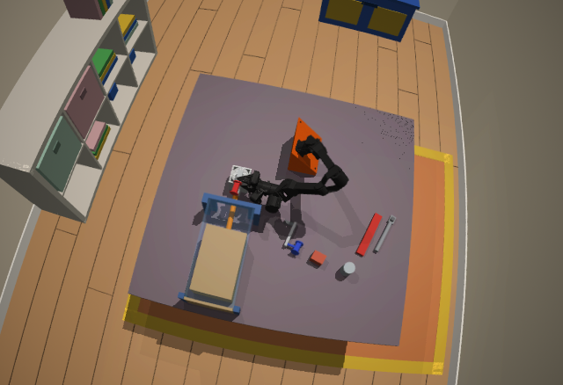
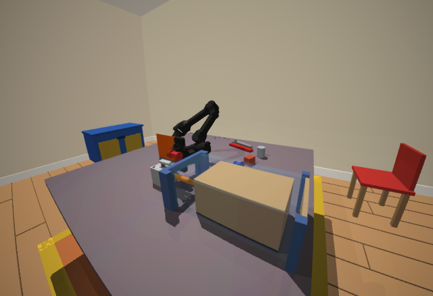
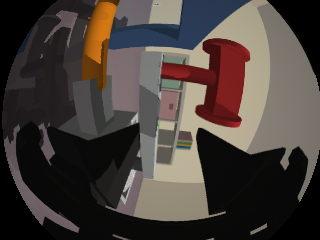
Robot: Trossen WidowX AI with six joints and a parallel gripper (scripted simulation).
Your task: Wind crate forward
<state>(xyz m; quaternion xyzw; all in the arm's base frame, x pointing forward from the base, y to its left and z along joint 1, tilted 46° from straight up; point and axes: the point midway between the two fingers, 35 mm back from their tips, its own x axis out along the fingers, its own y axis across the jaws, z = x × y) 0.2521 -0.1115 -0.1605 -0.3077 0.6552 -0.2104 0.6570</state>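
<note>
Right now my gripper tip is 1 cm short of the winch handle, 1 cm to the right of it and 1 cm above it. Also, from my gripper tip: blue frame (11 cm ahead, 2 cm to the left, 3 cm below); grey winch (6 cm behind, 1 cm to the right, 10 cm below); red grip (5 cm ahead, 1 cm to the left, 2 cm above).
</note>
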